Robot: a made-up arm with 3 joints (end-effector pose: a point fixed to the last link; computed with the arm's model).
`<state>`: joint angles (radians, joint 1 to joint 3).
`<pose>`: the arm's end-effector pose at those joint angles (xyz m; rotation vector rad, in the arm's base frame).
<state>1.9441 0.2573 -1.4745</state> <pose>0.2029 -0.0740 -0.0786 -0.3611 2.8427 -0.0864</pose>
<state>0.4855 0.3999 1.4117</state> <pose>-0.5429 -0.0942 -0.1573 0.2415 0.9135 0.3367</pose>
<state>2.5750 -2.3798 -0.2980</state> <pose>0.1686 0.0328 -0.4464 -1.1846 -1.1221 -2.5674</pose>
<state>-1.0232 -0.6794 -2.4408</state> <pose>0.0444 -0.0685 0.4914 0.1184 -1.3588 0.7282</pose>
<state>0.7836 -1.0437 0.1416</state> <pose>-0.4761 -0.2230 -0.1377 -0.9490 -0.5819 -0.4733</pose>
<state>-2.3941 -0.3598 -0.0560</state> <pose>0.3186 -0.1936 0.5323 -0.1545 2.3072 0.4289</pose>
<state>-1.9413 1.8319 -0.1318</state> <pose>0.1488 0.3584 0.6047 1.0331 1.2249 -1.7461</pose>
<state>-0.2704 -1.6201 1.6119</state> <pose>-0.5103 0.0863 0.5714 -1.4314 1.4058 -1.1358</pose>
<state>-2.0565 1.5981 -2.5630</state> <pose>0.0455 0.0411 0.4422 -1.0857 -0.3930 -1.1916</pose>
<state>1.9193 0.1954 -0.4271</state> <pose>0.3320 -0.0671 -0.2004 0.1825 -2.3372 0.1686</pose>
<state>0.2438 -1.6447 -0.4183</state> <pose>-0.4940 -0.1691 0.3244 -1.6626 -0.5038 0.1454</pose>
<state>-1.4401 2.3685 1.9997</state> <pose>-0.1617 0.1610 0.6891 -2.7011 -1.1312 -0.7761</pose>
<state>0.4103 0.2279 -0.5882</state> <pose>-0.2919 -0.0585 -0.2015 0.2367 -0.9940 -0.0211</pose>
